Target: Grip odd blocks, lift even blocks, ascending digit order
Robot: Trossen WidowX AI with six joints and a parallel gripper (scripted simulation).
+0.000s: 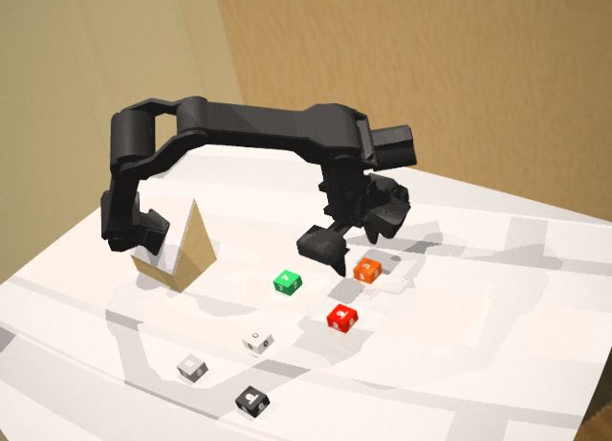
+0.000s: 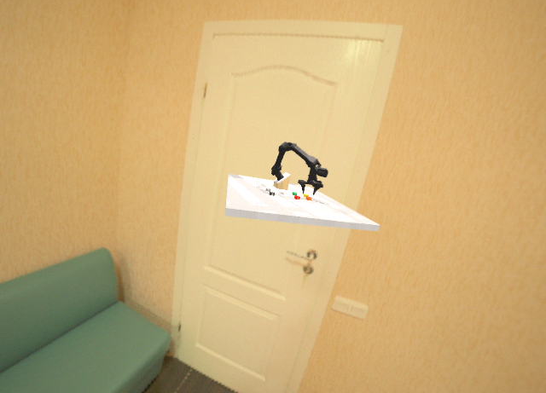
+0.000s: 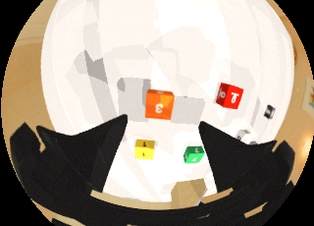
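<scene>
Right now my gripper tip is 10 mm short of the orange block, 10 mm to the right of it and 30 mm above it. Also, from my gripper tip: green block 80 mm behind, 80 mm to the right, 30 mm below; yellow block 80 mm behind, 10 mm to the left, 30 mm below; red block 40 mm ahead, 90 mm to the right, 30 mm below.
</scene>
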